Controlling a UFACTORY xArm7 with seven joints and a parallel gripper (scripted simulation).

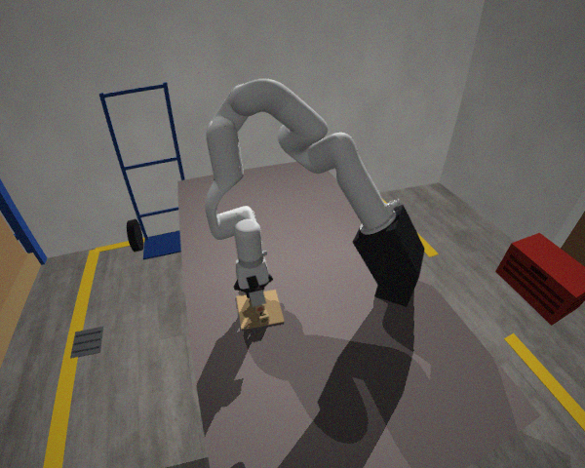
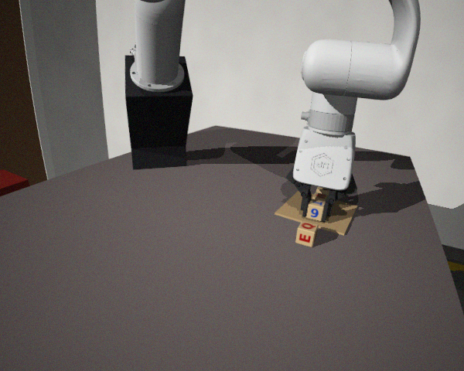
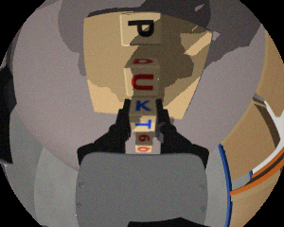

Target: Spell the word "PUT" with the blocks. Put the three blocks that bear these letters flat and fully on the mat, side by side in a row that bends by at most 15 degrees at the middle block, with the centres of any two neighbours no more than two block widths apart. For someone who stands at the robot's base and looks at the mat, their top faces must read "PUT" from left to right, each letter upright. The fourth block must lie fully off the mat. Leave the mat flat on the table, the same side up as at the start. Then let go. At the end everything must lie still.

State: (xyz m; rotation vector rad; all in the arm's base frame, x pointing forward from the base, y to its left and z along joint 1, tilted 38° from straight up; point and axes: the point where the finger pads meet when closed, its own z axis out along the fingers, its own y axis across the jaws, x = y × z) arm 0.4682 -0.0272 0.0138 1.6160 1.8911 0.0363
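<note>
The tan mat lies 50 mm to the left of my hand and 30 mm below it.
</note>
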